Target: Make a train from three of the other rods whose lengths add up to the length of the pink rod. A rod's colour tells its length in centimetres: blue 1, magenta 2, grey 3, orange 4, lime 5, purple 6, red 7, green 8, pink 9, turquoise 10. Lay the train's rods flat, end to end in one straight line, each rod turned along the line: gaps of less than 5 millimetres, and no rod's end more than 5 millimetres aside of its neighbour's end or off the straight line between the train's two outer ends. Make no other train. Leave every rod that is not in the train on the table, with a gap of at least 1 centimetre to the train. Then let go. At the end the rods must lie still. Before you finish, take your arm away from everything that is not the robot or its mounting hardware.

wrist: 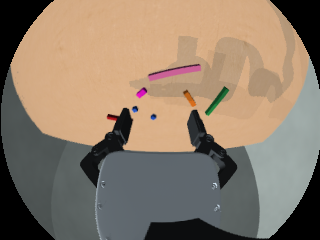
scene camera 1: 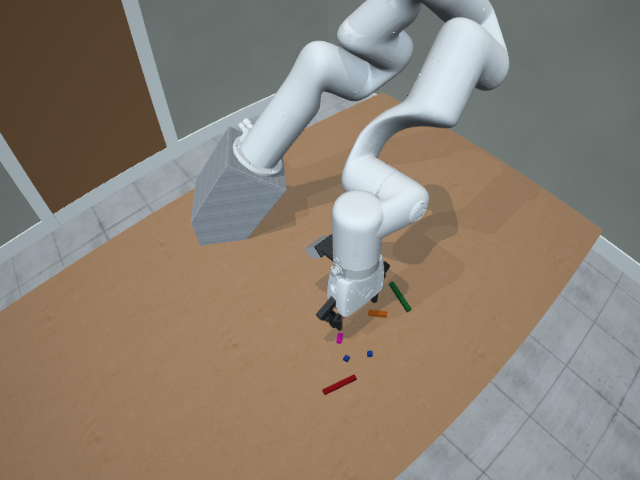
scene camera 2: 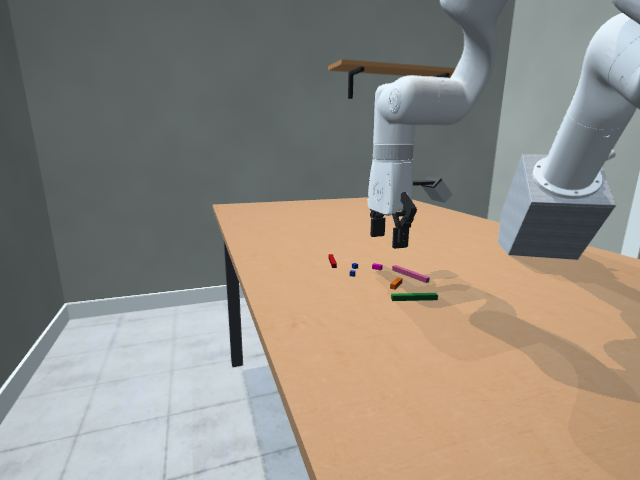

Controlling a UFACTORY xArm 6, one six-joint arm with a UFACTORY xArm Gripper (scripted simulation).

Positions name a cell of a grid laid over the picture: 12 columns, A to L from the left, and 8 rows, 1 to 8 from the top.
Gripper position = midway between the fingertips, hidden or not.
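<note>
The gripper (scene camera 1: G6) is visible here, and the wrist view takes in the gripper (wrist: G4) too, as does scene camera 2, where the gripper appears at (scene camera 2: H5).
</note>
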